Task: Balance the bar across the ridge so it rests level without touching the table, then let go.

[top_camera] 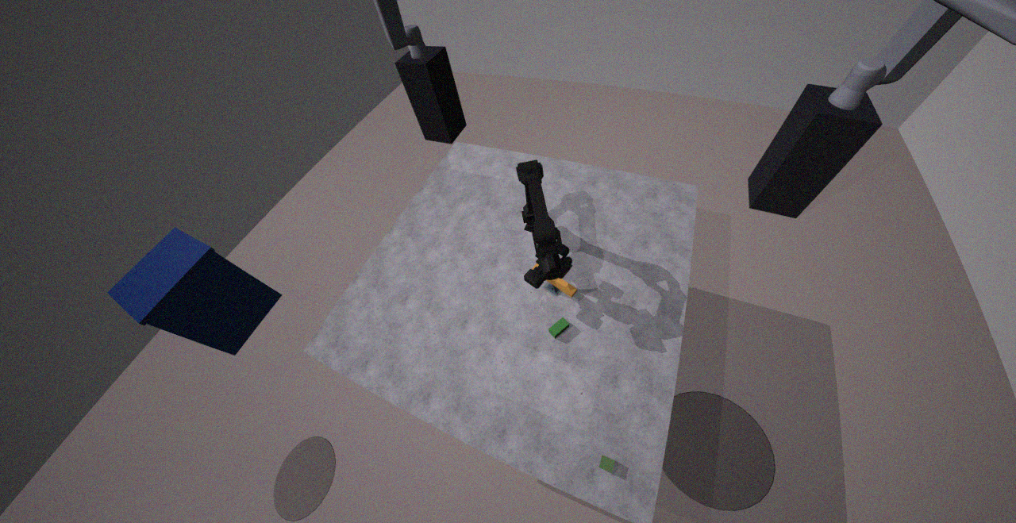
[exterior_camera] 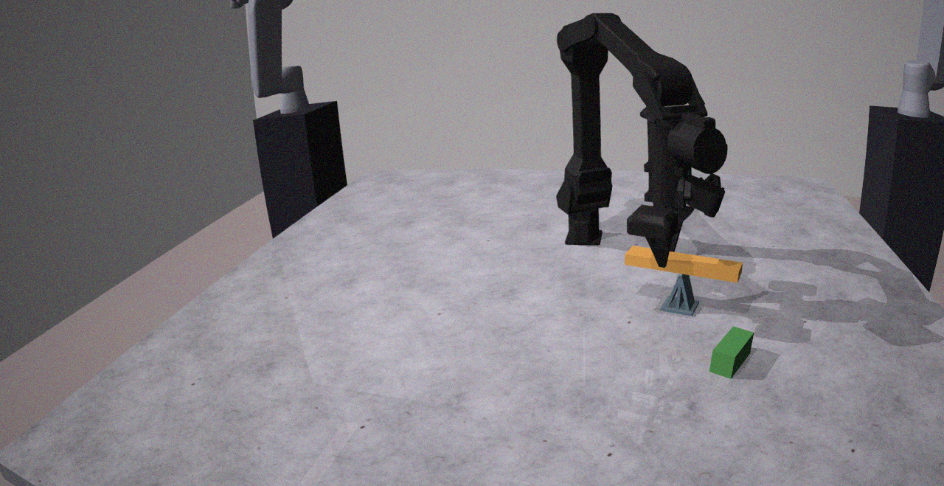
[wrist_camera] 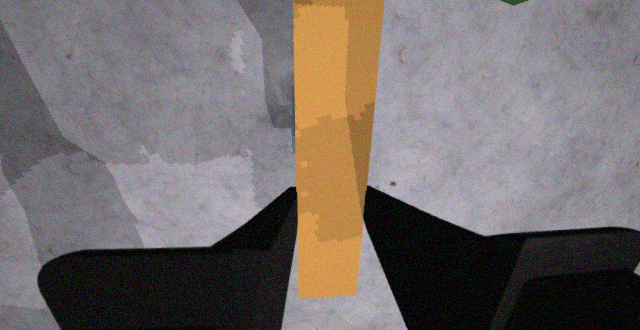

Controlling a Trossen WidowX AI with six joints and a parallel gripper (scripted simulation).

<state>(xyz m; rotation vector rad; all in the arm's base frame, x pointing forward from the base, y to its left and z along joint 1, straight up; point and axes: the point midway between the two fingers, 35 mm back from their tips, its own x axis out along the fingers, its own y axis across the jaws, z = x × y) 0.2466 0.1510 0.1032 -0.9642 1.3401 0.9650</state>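
The orange bar is 30 mm to the left of my gripper tip and 10 mm ahead of it. The rest, counted from my gripper tip: green block: 160 mm ahead, 90 mm to the left, 50 mm below.
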